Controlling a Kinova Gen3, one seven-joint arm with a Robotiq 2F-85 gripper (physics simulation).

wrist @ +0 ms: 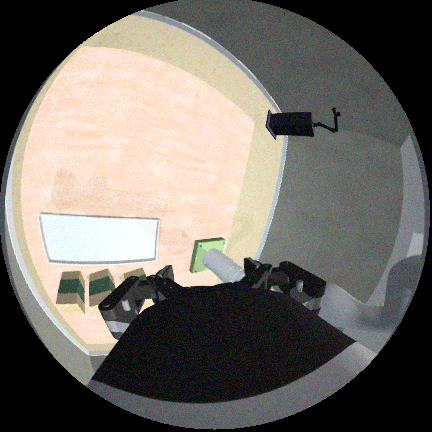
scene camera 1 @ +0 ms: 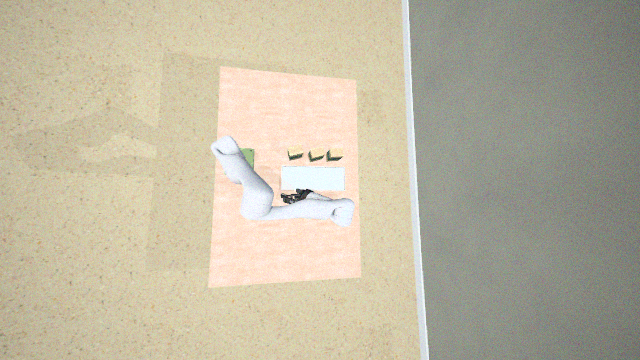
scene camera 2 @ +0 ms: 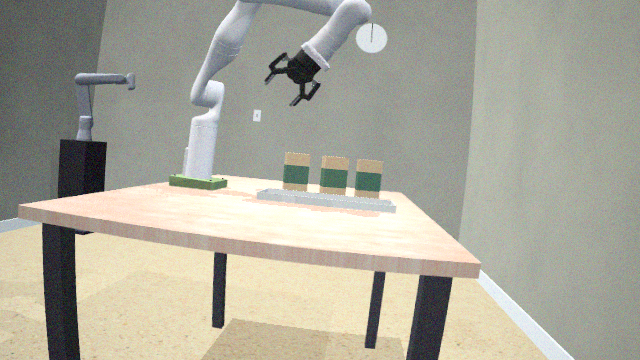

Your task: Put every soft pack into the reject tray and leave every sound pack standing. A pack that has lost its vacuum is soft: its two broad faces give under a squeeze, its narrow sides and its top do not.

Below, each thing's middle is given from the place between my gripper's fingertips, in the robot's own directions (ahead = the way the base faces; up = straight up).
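Scene:
Reject tray [scene camera 2: 270,194]: my hand 15 cm short of it, 11 cm to the right of it, 29 cm above it.

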